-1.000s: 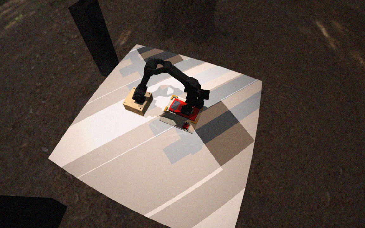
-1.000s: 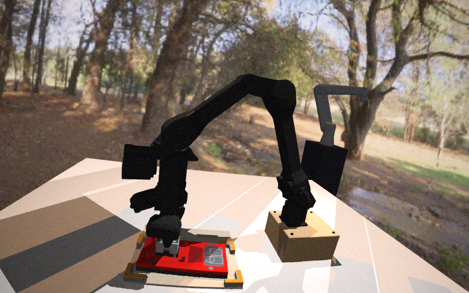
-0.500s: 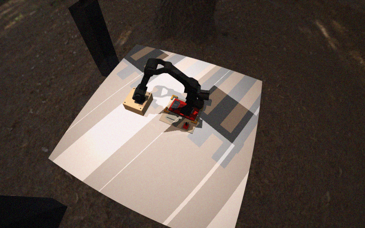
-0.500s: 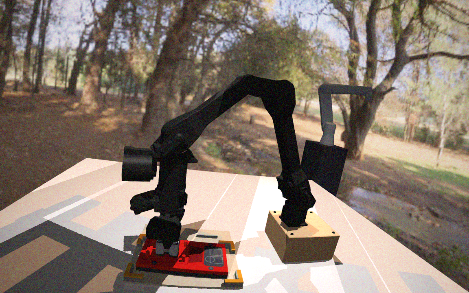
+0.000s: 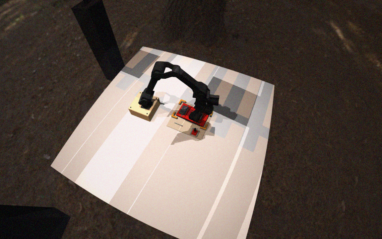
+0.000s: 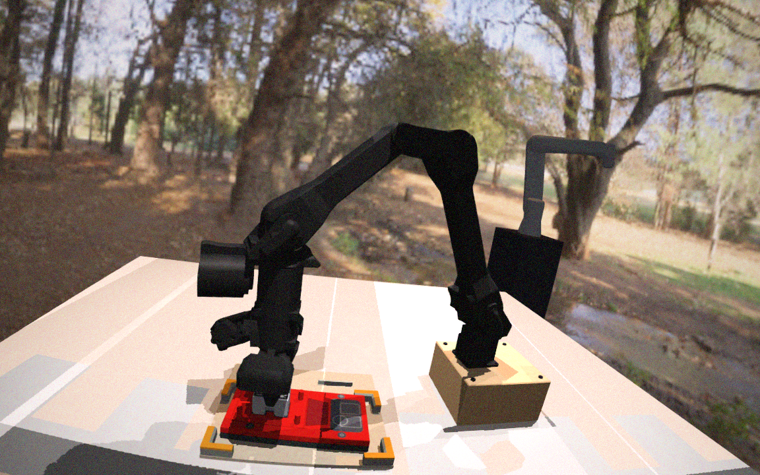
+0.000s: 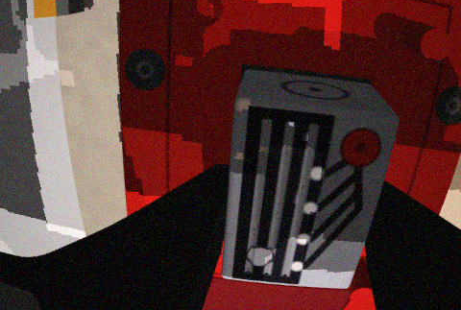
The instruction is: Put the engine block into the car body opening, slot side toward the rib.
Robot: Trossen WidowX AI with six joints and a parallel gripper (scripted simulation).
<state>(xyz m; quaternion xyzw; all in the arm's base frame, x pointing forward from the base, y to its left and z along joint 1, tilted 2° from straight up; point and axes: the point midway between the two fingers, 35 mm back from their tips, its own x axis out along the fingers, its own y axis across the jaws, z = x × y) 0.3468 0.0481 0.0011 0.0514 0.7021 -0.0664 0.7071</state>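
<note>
Right now my gripper tip is 10 mm above the grey engine block.
</note>
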